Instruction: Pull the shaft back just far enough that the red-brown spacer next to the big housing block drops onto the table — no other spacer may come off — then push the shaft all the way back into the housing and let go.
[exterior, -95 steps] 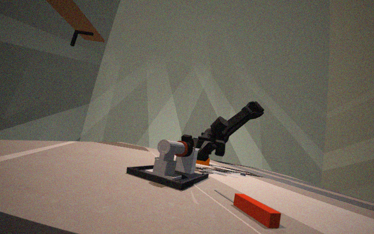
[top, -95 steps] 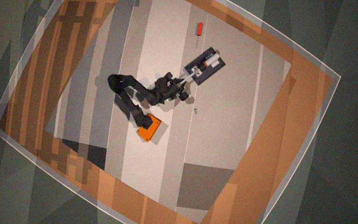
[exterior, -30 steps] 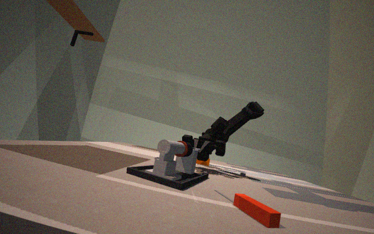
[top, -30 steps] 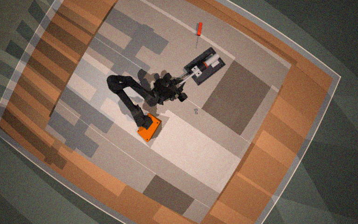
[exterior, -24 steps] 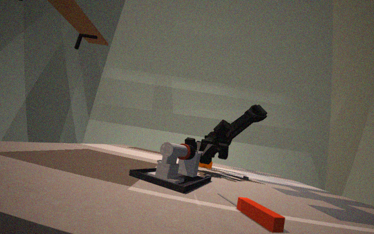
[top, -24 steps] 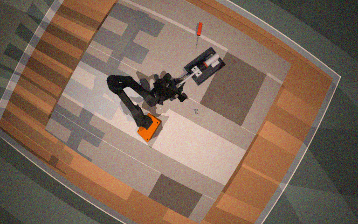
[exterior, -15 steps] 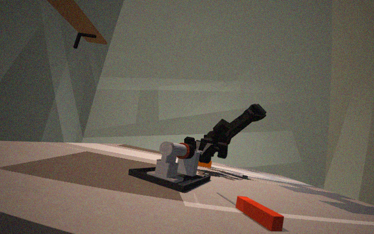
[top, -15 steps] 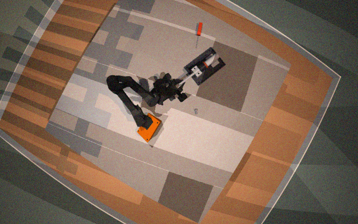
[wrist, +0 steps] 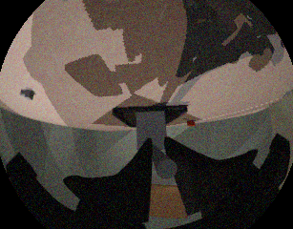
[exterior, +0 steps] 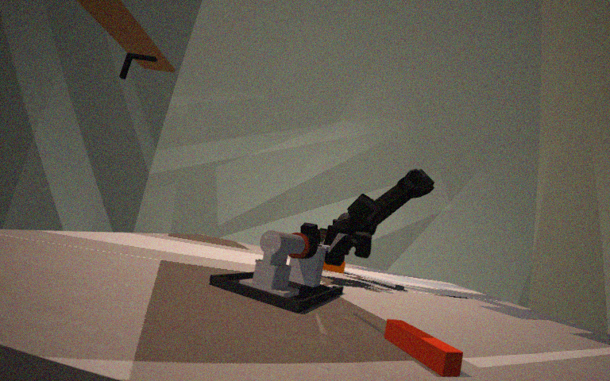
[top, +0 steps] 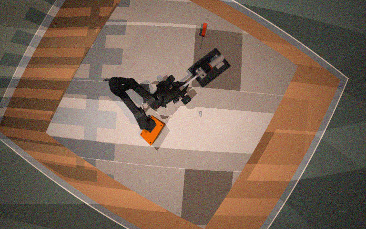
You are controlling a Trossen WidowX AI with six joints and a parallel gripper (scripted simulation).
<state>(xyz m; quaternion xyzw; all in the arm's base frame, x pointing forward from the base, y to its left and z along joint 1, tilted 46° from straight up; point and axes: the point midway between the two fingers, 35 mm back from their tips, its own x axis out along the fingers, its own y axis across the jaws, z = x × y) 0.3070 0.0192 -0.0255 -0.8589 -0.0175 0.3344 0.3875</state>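
Now: gripper tip 6 cm short of the light shaft, 2 cm to the left of it and 2 cm below it. The rest, counted from my gripper tip: small grey piece 18 cm to the right, 10 cm behind, 6 cm below; then dark spacer 15 cm ahead, 4 cm to the right, 2 cm above; then red-brown spacer 16 cm ahead, 4 cm to the right, 2 cm above.
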